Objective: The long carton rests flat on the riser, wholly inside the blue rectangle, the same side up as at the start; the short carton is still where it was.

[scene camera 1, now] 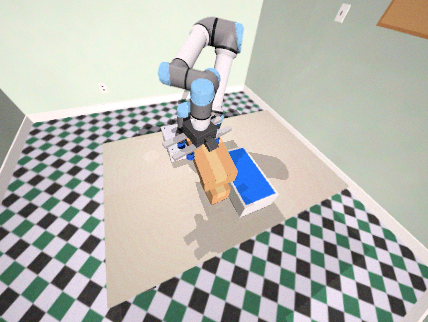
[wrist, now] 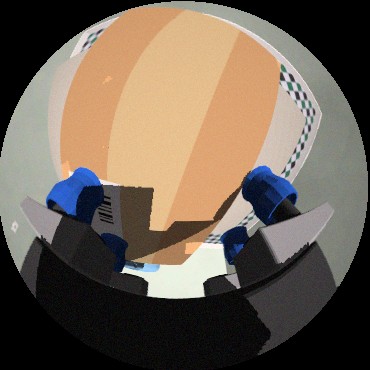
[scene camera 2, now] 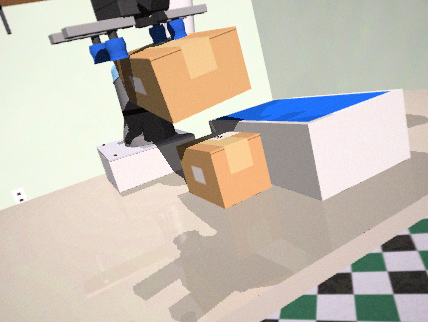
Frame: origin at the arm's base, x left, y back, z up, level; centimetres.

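Seen in the pictures: hand, its tool point: (wrist: 174, 218) (scene camera 2: 143, 52); arm's base, origin of its link: (scene camera 2: 150, 138).
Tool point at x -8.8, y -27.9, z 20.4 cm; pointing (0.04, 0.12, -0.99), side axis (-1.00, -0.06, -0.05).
Note:
Pixels of each thing's middle, then the offset from my tool point to it. Level surfaces: height alone.
- long carton, middle of its body: (wrist: 152, 152) (scene camera 2: 172, 71) (scene camera 1: 208, 154) dx +3.0, dy -3.8, dz -4.9 cm
- short carton, middle of its body: (scene camera 2: 221, 165) (scene camera 1: 214, 185) dx +3.6, dy -10.7, dz -24.5 cm
- white riser, middle of its body: (scene camera 2: 292, 136) (scene camera 1: 241, 178) dx +19.2, dy -16.0, dz -23.6 cm
- blue rectangle, middle of its body: (scene camera 2: 286, 107) (scene camera 1: 244, 172) dx +19.2, dy -16.0, dz -17.6 cm
- beige table, height of its surface: dz -29.6 cm
The long carton (scene camera 1: 212, 167) (scene camera 2: 200, 70) (wrist: 165, 100), brown with a pale tape strip on top, hangs roughly level from my suction gripper (scene camera 1: 202, 146) (scene camera 2: 140, 42) (wrist: 172, 220). It is in the air above the short carton (scene camera 1: 218, 193) (scene camera 2: 240, 167), with a gap between them. The short carton stands on the table to the left of the white riser (scene camera 1: 260, 204) (scene camera 2: 360, 130). The blue rectangle (scene camera 1: 252, 175) (scene camera 2: 320, 105) covers most of the riser's top. The long carton hides part of the short carton in scene camera 1. The exact cup contacts are partly hidden.
The arm's white base plate (scene camera 2: 145, 170) stands on the beige table (scene camera 1: 145, 240) (scene camera 2: 60, 250) behind the cartons. The riser's near left edge is close beside the short carton. A green, black and white checkered floor (scene camera 1: 310, 260) (scene camera 2: 370, 272) surrounds the table.

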